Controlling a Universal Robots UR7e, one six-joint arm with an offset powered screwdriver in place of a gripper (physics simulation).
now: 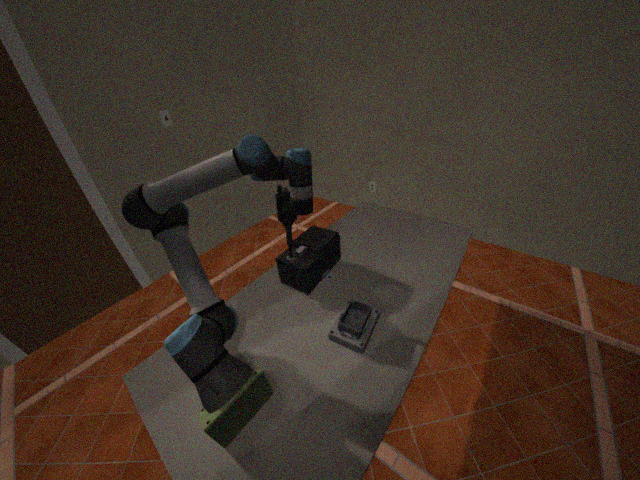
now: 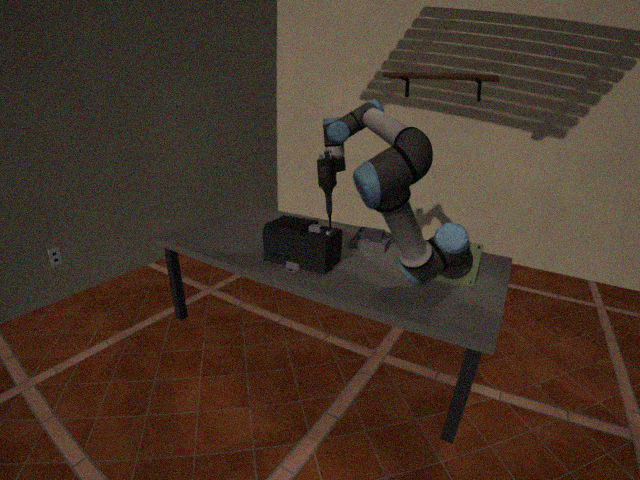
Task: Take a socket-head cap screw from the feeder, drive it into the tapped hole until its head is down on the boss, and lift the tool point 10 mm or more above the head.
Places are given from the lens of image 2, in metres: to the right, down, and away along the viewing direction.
black screw feeder [image 2: 312, 257]: -0.03, 0.07, 1.35
